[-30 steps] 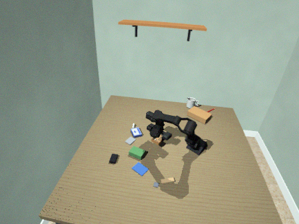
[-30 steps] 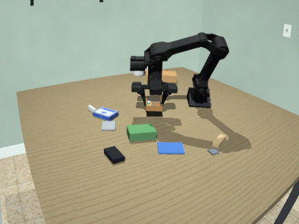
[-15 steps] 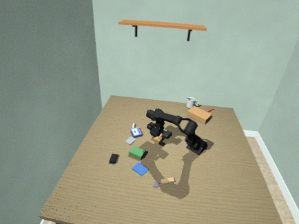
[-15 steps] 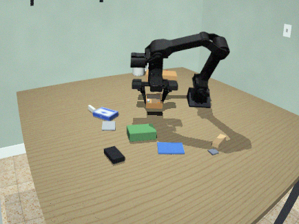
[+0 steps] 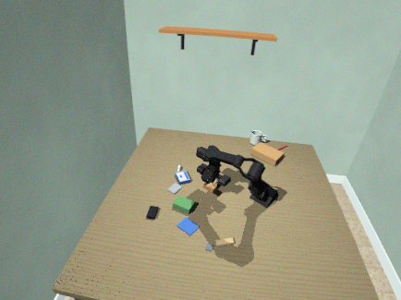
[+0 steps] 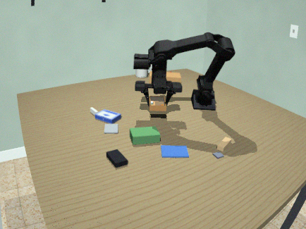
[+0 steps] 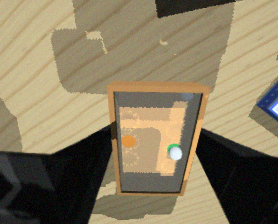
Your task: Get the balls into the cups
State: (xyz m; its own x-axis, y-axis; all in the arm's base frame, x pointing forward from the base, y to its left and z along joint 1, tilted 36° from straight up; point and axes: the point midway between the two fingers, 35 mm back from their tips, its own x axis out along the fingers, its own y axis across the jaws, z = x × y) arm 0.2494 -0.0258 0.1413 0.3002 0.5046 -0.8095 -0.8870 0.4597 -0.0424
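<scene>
The wooden puzzle lies 1 cm to the right of my hand and 3 cm below it. From my hand the other things lie so: green block 11 cm ahead, 14 cm to the left, 8 cm below; then grey tile 21 cm ahead, 3 cm to the left, 9 cm below; then blue-white box 20 cm ahead, 6 cm to the right, 8 cm below.
</scene>
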